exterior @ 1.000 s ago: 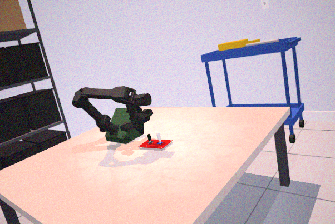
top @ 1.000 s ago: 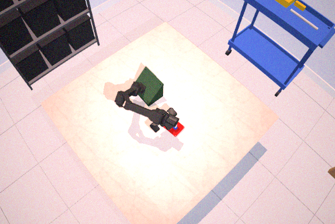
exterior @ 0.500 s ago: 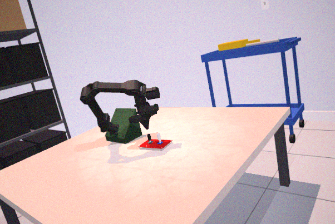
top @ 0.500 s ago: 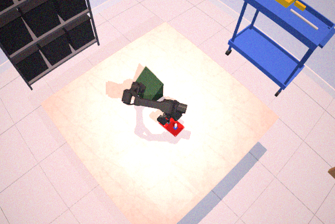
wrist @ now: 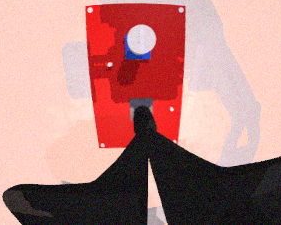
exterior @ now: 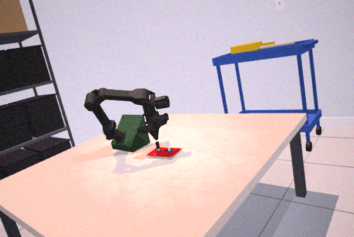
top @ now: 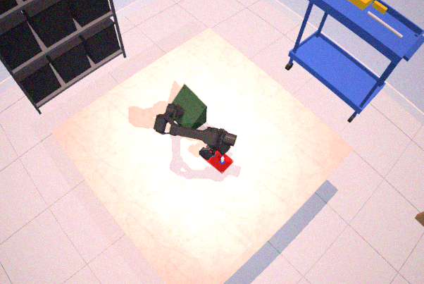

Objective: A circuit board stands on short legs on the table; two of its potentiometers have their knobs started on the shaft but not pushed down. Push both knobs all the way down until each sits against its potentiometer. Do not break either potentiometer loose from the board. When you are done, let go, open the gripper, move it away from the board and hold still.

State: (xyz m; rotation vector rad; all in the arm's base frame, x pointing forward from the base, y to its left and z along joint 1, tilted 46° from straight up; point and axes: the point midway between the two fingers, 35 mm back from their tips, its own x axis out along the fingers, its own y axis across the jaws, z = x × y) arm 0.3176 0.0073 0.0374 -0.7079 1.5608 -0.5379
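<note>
The black knob is 30 mm below my gripper tip. The rest, counted from my gripper tip: white knob 60 mm ahead, 10 mm to the left, 20 mm below.
</note>
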